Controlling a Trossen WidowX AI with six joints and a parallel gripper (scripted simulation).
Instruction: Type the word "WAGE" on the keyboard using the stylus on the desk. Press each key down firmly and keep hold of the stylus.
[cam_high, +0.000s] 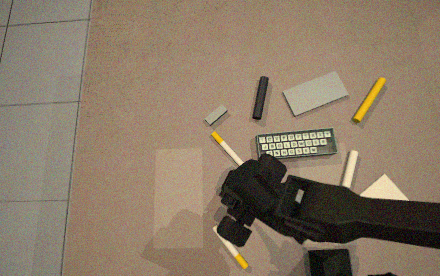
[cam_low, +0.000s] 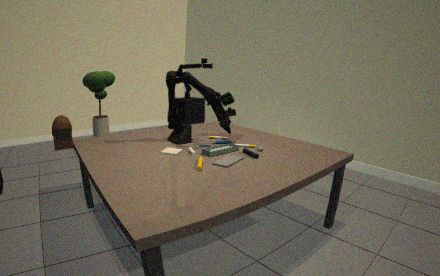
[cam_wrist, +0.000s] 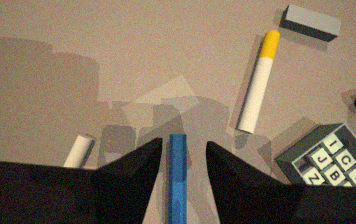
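The blue stylus lies 6 cm below my gripper tip, 5 cm to the right of it and 5 cm behind it. From my gripper tip the other things lie so: small grey block 21 cm ahead, 6 cm below, 2 cm to the left; then black cylinder 24 cm ahead, 10 cm to the right, 5 cm below; then grey plate 26 cm to the right, 23 cm ahead, 6 cm below.
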